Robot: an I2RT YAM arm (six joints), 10 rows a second.
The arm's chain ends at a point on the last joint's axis. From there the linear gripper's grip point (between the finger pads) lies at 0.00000 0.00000 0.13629 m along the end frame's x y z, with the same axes.
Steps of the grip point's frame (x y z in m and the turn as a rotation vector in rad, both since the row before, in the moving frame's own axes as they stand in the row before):
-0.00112 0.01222 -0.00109 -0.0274 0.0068 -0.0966
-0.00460 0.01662 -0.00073 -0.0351 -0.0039 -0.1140
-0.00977 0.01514 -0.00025 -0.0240 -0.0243 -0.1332
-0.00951 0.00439 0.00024 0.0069 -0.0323 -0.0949
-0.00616 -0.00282 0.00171 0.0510 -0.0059 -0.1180
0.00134 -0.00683 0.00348 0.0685 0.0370 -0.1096
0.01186 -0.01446 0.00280 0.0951 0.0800 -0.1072
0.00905 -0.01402 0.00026 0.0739 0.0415 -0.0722
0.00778 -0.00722 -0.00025 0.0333 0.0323 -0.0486
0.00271 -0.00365 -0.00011 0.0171 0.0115 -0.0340
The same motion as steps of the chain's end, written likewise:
-0.00223 0.00854 -0.00104 -0.0274 0.0068 -0.0966
-0.00434 0.01182 -0.00065 -0.0351 -0.0039 -0.1140
-0.00669 0.01166 -0.00017 -0.0240 -0.0243 -0.1332
-0.00507 0.00512 0.00031 0.0069 -0.0323 -0.0949
-0.00495 0.00406 0.00189 0.0510 -0.0059 -0.1180
-0.00318 0.00275 0.00389 0.0685 0.0370 -0.1096
0.00170 -0.00097 0.00385 0.0951 0.0800 -0.1072
0.00377 -0.00376 0.00075 0.0739 0.0415 -0.0722
0.00349 -0.00258 -0.00010 0.0333 0.0323 -0.0486
0.00118 -0.00129 -0.00008 0.0171 0.0115 -0.0340

